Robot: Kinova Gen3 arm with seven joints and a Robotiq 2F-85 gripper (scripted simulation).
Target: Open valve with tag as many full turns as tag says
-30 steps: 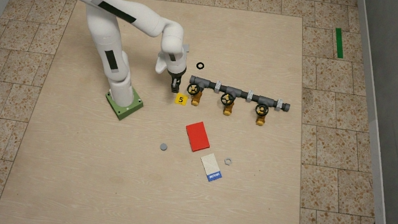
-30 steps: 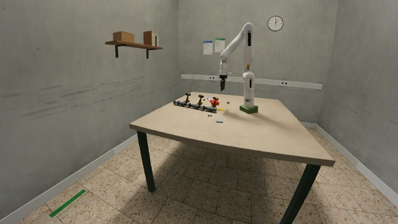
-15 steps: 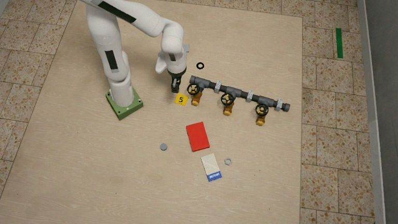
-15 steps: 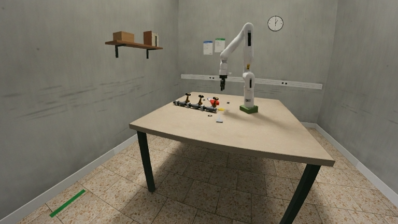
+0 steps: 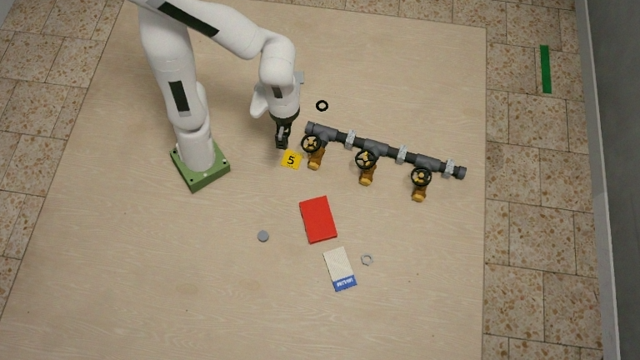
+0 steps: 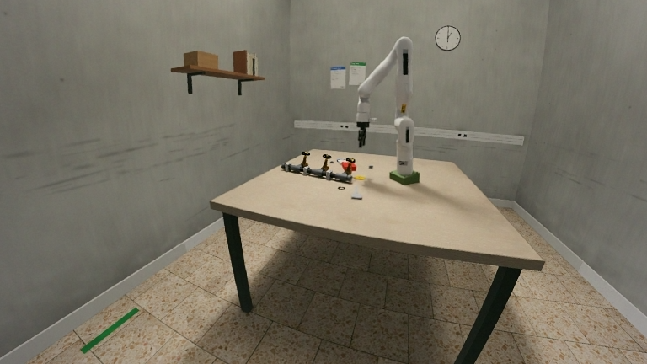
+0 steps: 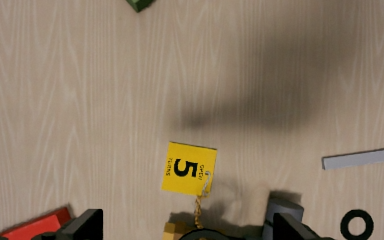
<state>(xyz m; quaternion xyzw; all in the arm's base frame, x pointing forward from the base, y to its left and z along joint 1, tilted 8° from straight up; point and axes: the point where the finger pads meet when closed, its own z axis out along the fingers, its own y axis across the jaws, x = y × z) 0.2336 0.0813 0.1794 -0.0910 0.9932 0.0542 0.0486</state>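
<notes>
The yellow tag lies 20 cm below my hand and 1 cm to the left of it. From my hand the other things lie so: blue card (26 cm to the right, 24 cm ahead, 19 cm below); red block (18 cm below, 15 cm to the right, 14 cm ahead); grey disc (25 cm to the right, 19 cm below, 1 cm ahead).
</notes>
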